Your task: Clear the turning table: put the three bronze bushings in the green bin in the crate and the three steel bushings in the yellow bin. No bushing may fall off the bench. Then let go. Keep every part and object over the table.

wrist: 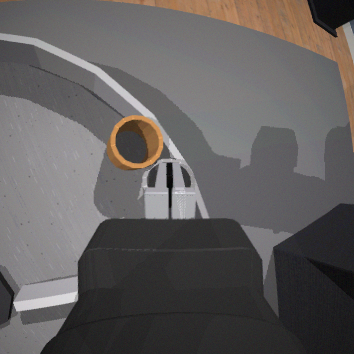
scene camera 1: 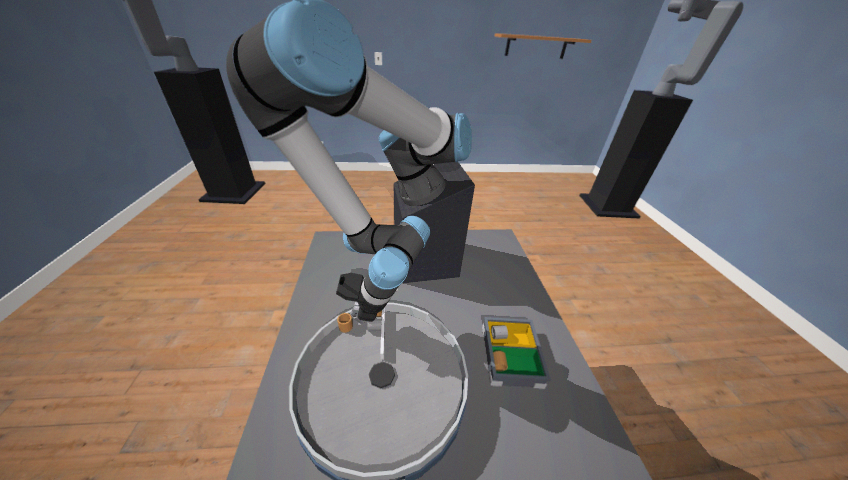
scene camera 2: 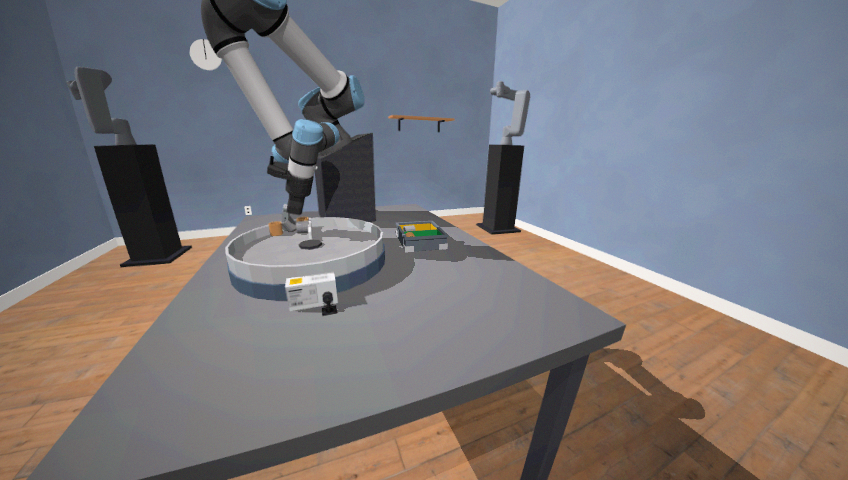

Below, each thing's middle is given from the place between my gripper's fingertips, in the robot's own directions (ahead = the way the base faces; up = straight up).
Now: the turning table (scene camera 1: 397, 396) 180 mm ahead of my hand, 100 mm to the left of it and 40 mm below it. Round my hand: crate (scene camera 1: 526, 365) (460 mm to the left, 60 mm below, 60 mm ahead).
